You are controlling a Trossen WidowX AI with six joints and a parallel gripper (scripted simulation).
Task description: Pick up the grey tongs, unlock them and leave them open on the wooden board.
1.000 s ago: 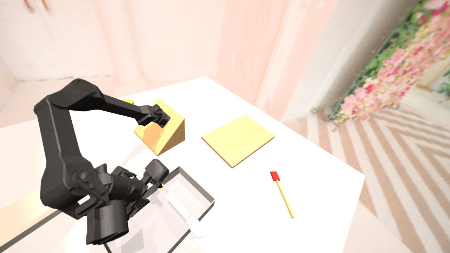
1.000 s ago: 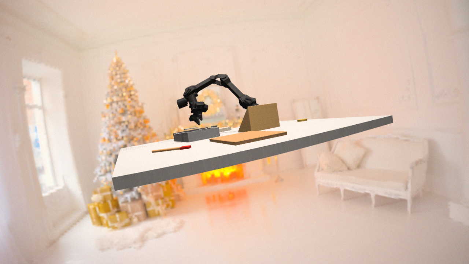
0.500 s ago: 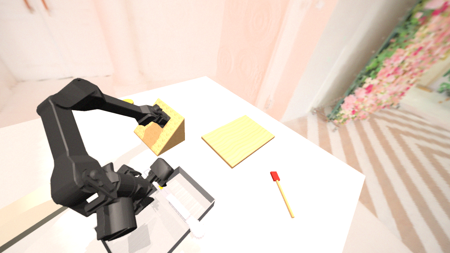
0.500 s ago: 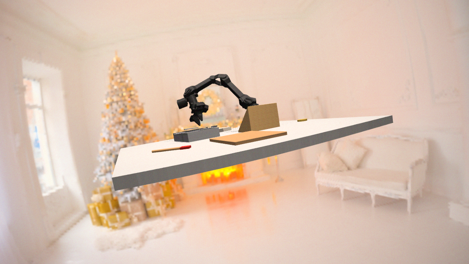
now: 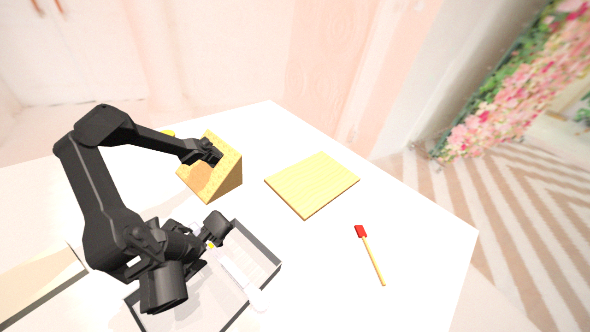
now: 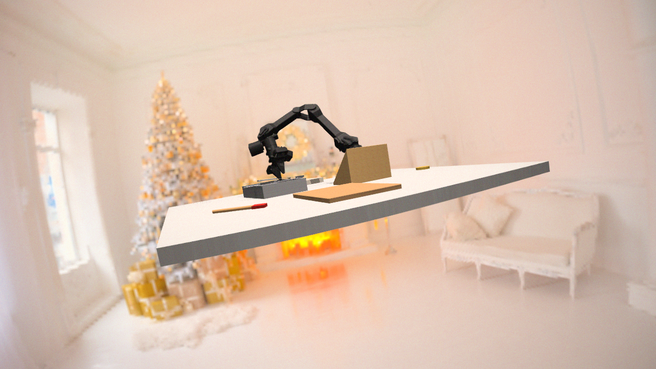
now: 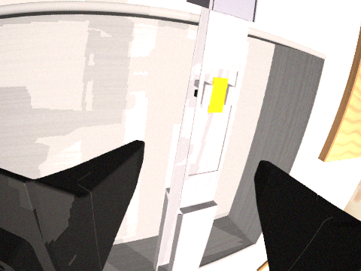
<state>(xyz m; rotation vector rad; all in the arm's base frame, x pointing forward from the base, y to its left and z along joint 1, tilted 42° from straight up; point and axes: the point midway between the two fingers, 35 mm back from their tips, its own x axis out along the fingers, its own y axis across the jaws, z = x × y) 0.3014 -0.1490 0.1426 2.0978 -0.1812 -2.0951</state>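
The yellow lock piece is 30 mm behind my gripper tip, 10 mm to the left of it and 10 mm below it. Round my gripper tip: roasting tin (50 mm below, 40 mm to the right, 40 mm ahead); wooden board (490 mm to the left, 60 mm below, 30 mm behind); beige slab (330 mm to the right, 250 mm behind, 60 mm below).
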